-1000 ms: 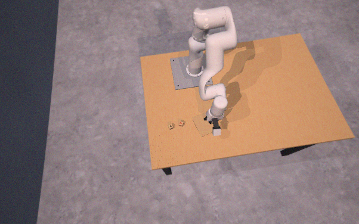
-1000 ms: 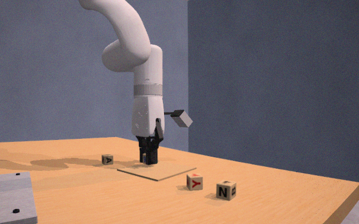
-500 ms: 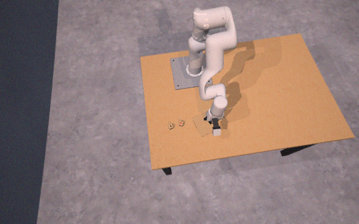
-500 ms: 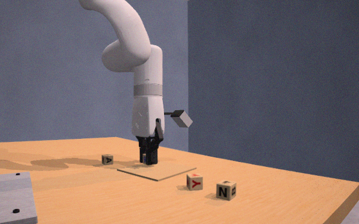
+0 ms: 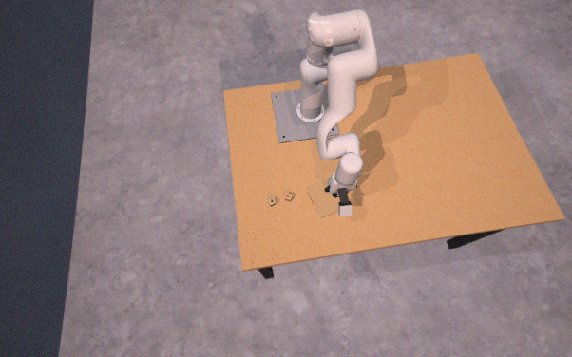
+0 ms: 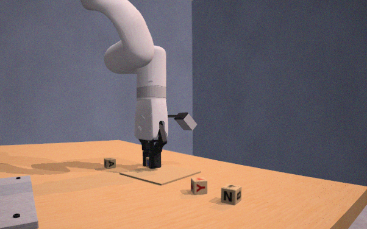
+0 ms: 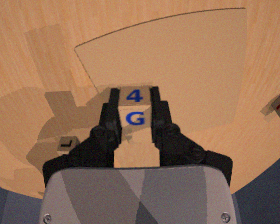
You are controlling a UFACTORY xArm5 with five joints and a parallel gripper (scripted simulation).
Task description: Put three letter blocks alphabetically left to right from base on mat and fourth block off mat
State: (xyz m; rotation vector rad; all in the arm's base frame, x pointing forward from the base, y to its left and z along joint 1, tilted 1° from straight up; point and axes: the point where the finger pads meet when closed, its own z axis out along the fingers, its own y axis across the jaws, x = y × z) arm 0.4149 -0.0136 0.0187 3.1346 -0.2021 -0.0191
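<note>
Now: the blue-lettered block 1 cm below my hand. From my hand the other things lie so: black-lettered block (4 cm behind, 27 cm to the right, 2 cm below); thin tan mat (4 cm to the right, 3 cm below); red-lettered block (4 cm behind, 20 cm to the right, 2 cm below).
</note>
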